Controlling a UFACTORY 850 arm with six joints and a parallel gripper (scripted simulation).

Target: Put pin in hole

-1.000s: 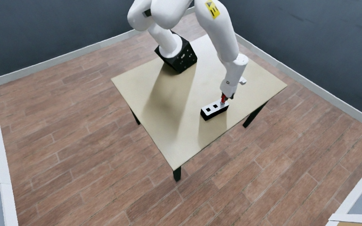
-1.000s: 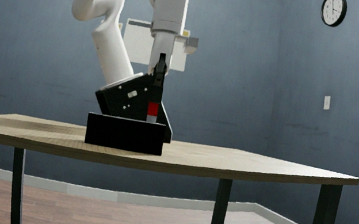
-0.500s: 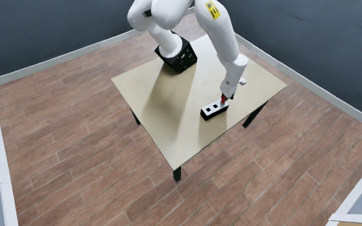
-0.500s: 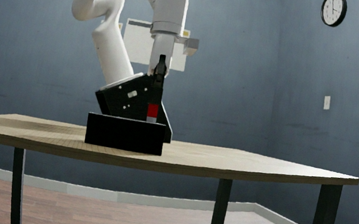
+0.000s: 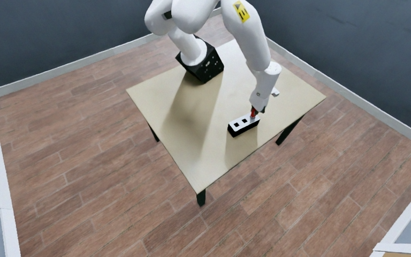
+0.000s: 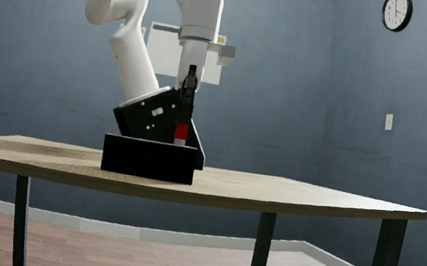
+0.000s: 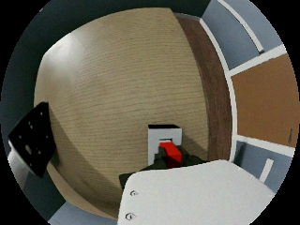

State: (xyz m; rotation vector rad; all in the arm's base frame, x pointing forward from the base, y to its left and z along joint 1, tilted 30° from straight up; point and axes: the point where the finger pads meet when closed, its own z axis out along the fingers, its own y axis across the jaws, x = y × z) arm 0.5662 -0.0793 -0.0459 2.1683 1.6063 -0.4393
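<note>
Now: hand 2 cm above the pin. From my hand the other things lie so: black block 10 cm below, 6 cm to the right, 2 cm behind.
</note>
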